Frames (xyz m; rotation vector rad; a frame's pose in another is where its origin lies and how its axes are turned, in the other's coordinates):
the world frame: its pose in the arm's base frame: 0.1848 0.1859 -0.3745 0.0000 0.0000 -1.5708
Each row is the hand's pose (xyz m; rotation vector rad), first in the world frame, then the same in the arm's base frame.
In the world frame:
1: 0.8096 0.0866 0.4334 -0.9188 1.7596 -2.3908
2: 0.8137 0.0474 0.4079 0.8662 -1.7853 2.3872
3: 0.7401 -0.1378 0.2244 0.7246 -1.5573 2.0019
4: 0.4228 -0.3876 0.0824 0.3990 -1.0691 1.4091
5: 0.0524 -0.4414 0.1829 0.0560 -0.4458 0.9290
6: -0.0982 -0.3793 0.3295 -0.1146 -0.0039 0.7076
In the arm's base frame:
1: 0.2714 -0.6237 0.0589 -0.4563 -1.4536 1.3263
2: 0.2322 -0.6278 0.0334 -0.4940 -1.4252 1.2520
3: 0.0470 -0.5542 -0.1501 -0.4823 -1.3217 0.7663
4: -0.2028 -0.2369 -0.2921 -0.4306 -0.9433 -0.0067
5: -0.2566 0.1335 -0.1916 -0.2700 -0.3475 -0.6166
6: -0.1945 0.2841 -0.0450 -0.0846 0.0791 -0.8615

